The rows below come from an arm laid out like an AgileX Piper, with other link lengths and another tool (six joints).
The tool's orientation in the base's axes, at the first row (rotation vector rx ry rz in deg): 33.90, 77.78, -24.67
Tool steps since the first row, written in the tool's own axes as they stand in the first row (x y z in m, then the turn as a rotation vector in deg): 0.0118, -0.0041, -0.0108, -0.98, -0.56, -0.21; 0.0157, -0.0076, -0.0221, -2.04, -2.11, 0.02; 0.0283, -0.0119, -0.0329, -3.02, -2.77, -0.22; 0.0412, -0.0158, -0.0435, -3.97, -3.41, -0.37; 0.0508, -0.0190, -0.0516, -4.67, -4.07, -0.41; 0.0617, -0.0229, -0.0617, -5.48, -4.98, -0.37; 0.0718, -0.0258, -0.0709, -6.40, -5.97, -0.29; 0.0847, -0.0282, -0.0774, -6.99, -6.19, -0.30; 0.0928, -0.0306, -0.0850, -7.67, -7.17, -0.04; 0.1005, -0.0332, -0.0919, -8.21, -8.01, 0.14
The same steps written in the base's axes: -0.0088, 0.0041, -0.0133, -0.67, -0.35, 0.86; -0.0191, 0.0086, -0.0189, -1.62, -1.76, 1.70; -0.0279, 0.0126, -0.0330, -2.37, -2.18, 2.55; -0.0363, 0.0167, -0.0474, -3.04, -2.63, 3.37; -0.0429, 0.0198, -0.0581, -3.59, -3.15, 3.96; -0.0512, 0.0235, -0.0705, -4.25, -3.93, 4.63; -0.0584, 0.0275, -0.0818, -4.95, -4.80, 5.40; -0.0626, 0.0303, -0.0955, -5.19, -4.99, 5.95; -0.0686, 0.0335, -0.1046, -5.70, -5.95, 6.50; -0.0742, 0.0362, -0.1133, -6.16, -6.75, 6.93
